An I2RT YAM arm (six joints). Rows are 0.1 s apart.
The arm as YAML. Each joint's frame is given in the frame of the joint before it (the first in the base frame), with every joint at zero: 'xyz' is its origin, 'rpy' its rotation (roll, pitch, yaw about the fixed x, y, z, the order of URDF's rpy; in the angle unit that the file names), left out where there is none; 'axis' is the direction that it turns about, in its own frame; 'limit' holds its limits. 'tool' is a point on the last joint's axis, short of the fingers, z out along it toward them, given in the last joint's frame.
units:
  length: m
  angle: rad
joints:
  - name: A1
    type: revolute
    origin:
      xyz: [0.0, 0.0, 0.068]
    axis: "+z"
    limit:
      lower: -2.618
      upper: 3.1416
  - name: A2
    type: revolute
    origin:
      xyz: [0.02, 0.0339, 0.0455]
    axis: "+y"
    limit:
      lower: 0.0
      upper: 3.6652
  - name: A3
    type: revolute
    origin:
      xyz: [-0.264, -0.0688, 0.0]
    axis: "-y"
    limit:
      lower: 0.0
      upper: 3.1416
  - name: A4
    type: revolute
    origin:
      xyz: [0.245, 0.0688, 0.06]
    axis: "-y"
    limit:
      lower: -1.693
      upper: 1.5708
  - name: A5
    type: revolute
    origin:
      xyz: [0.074, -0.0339, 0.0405]
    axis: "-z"
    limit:
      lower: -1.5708
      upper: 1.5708
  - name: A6
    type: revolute
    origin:
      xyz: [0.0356, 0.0, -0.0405]
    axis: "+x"
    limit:
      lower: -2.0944
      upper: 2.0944
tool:
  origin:
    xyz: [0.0, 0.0, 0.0]
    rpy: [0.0, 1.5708, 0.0]
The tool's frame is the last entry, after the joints.
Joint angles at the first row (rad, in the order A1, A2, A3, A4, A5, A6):
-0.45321, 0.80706, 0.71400, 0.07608, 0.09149, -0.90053
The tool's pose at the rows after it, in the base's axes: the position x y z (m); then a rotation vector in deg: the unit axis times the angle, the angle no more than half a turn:
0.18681 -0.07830 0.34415 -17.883 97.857 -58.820
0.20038 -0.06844 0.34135 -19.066 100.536 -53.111
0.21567 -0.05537 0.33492 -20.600 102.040 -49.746
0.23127 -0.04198 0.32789 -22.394 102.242 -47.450
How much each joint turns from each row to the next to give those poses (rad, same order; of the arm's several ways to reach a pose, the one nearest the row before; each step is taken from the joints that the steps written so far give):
0.07790, 0.03590, 0.04897, -0.05730, 0.03164, 0.04788
0.06856, 0.04634, 0.03148, -0.04970, 0.01038, 0.05333
0.08297, 0.05004, 0.00945, 0.00018, 0.03947, 0.03064
0.07532, 0.05464, 0.00152, 0.03535, 0.03383, 0.01690

